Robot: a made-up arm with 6 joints.
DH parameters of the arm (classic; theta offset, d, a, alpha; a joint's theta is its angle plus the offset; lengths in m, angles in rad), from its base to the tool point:
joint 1: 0 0.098 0 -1.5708
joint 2: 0.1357 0 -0.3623 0
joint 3: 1.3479 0 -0.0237 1.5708
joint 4: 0 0.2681 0 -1.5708
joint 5: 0 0 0.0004 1.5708
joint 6: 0 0.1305 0 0
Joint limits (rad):
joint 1: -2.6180..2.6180
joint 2: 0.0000..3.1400
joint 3: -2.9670..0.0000
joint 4: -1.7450..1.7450
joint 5: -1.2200..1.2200
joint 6: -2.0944..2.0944
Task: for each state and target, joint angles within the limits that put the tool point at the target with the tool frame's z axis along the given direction. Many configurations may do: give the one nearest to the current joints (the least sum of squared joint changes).
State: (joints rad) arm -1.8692 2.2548 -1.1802 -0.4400 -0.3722 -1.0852
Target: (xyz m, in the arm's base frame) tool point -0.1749 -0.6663 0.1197 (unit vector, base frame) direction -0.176 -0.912 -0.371
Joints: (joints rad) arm -1.8412 2.5112 -1.9488 -0.6680 -0.1197 -1.0852
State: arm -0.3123 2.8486 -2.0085 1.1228 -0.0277 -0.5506
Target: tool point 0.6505 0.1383 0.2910 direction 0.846 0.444 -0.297
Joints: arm 0.1472 2.3060 -2.1253 0.9797 0.3891 -0.5506
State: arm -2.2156 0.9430 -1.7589 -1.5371 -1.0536 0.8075
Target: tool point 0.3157 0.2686 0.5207 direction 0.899 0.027 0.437
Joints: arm -2.2136 0.1347 -1.4635 -0.8474 -1.2181 0.8075
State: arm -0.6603 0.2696 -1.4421 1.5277 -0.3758 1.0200
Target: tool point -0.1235 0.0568 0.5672 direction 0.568 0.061 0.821
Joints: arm -0.2404 0.2291 -1.0991 1.7418 0.1986 1.0200
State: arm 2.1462 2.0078 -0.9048 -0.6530 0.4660 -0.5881
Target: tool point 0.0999 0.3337 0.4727 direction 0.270 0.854 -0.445
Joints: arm 1.2877 1.3585 -1.4535 -0.0345 0.6437 -0.5881
